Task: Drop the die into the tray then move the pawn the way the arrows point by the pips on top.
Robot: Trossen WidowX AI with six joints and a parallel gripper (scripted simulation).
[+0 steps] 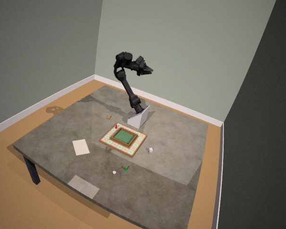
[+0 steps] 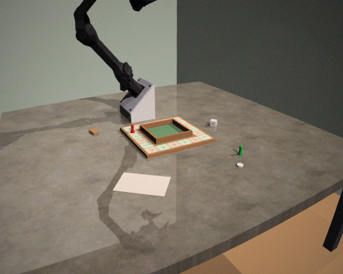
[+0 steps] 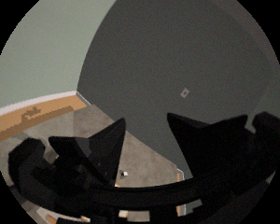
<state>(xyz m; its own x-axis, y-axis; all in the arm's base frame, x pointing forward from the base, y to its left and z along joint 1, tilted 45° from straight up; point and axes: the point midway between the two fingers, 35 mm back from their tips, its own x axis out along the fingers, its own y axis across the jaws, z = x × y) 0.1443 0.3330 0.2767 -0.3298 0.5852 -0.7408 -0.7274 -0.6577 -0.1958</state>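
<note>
Right now the white die is 140 mm ahead of my gripper tip, 170 mm to the left of it and 540 mm below it. From my gripper tip the other things lie so: red pawn (70 mm ahead, 180 mm to the right, 520 mm below); then green dice tray (140 mm ahead, 60 mm to the right, 540 mm below); then small brown block (30 mm behind, 310 mm to the right, 550 mm below).
</note>
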